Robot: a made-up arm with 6 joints.
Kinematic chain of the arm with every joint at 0, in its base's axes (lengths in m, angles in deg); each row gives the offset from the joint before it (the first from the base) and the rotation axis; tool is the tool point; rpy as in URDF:
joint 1: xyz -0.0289 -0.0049 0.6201 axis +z
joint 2: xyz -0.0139 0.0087 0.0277 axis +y
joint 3: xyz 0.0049 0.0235 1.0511 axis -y
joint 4: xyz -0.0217 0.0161 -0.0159 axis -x
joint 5: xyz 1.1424 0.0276 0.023 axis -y
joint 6: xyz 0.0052 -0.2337 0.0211 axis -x
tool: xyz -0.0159 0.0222 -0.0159 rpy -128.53 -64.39 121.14
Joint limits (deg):
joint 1: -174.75..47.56
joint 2: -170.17..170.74
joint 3: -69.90..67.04
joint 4: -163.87..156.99
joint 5: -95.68..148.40
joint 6: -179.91..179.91
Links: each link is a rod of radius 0.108 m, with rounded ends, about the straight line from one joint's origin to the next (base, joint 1, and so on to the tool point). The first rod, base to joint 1, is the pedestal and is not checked.
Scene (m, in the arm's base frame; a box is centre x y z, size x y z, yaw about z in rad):
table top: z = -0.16
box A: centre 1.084 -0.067 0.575 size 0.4 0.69 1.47 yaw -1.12
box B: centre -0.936 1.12 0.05 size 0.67 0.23 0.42 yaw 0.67
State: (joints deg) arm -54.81 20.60 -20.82 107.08 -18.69 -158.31
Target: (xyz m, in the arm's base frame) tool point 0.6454 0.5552 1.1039
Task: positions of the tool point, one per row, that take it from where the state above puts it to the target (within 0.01 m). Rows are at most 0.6 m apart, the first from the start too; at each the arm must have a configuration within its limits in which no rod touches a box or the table.
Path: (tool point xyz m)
1: 0.9399 -0.7968 1.4650
2: 0.8449 -0.5184 1.8848
3: 0.5703 -0.2149 2.2201
4: 0.1333 0.0364 2.4228
5: -0.4102 0.1687 2.4606
6: 0.0285 0.1010 2.3738
7: 0.4015 0.1513 2.1554
8: 0.6459 0.2827 1.8382
9: 0.7270 0.4382 1.4694
10: 0.6454 0.5552 1.1039

